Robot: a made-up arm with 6 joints. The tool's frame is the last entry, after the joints.
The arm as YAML. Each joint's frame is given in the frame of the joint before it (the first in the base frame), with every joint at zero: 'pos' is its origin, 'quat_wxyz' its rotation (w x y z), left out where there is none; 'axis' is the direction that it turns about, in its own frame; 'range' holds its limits. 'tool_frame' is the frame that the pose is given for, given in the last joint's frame.
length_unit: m
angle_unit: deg
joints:
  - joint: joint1
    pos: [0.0, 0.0, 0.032]
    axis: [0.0, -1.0, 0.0]
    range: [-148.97, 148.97]
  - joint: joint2
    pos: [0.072, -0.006, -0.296]
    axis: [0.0, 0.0, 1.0]
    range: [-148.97, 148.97]
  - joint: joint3
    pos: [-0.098, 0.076, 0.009]
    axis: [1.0, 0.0, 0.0]
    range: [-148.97, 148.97]
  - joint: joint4
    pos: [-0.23, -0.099, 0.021]
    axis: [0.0, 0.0, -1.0]
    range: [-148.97, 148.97]
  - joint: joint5
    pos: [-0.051, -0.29, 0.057]
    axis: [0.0, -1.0, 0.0]
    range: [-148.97, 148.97]
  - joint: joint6
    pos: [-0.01, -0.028, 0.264]
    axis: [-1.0, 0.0, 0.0]
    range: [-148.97, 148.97]
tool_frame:
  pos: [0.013, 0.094, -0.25]
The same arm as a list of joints. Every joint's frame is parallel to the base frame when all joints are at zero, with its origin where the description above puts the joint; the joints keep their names.
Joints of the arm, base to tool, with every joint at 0 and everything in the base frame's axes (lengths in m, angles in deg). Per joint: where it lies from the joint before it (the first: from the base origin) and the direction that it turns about. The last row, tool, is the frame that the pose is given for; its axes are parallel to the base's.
joint1: offset 0 0 0.032 axis -y
joint2: offset 0.072 -0.006 -0.296 axis +z
joint3: offset -0.098 0.076 0.009 axis +x
joint4: offset -0.23 -0.099 0.021 axis -z
joint5: offset -0.051 -0.29 0.057 axis -y
joint6: offset -0.01 -0.028 0.264 axis -x
tool: offset 0.013 0.094 -0.25
Joint limits (deg, base to tool): -148.97..148.97 -148.97..148.97 -148.97..148.97 -148.97..148.97 -148.97..148.97 -148.97..148.97

